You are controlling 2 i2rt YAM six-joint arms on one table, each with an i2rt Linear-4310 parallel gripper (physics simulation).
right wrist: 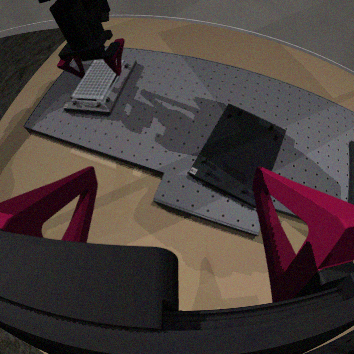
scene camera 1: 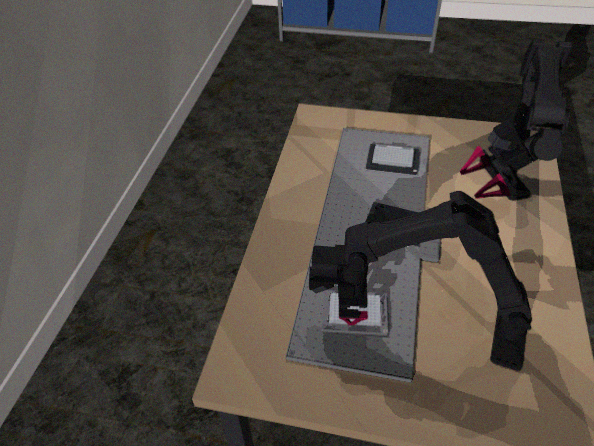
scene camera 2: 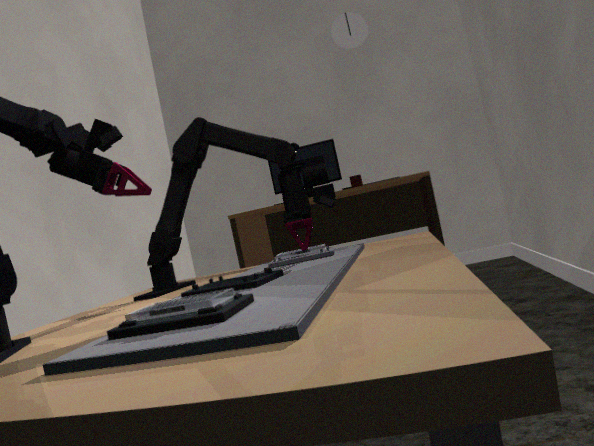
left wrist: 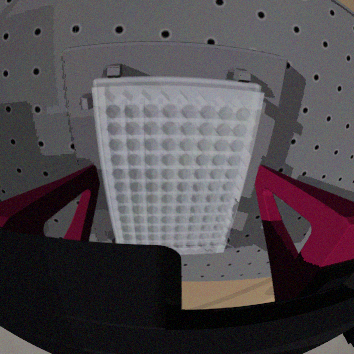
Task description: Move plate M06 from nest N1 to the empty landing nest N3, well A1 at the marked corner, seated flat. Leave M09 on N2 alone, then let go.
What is my left gripper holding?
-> Nothing.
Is my left gripper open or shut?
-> Open.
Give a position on a white multi-well plate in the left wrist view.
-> At 174, 151
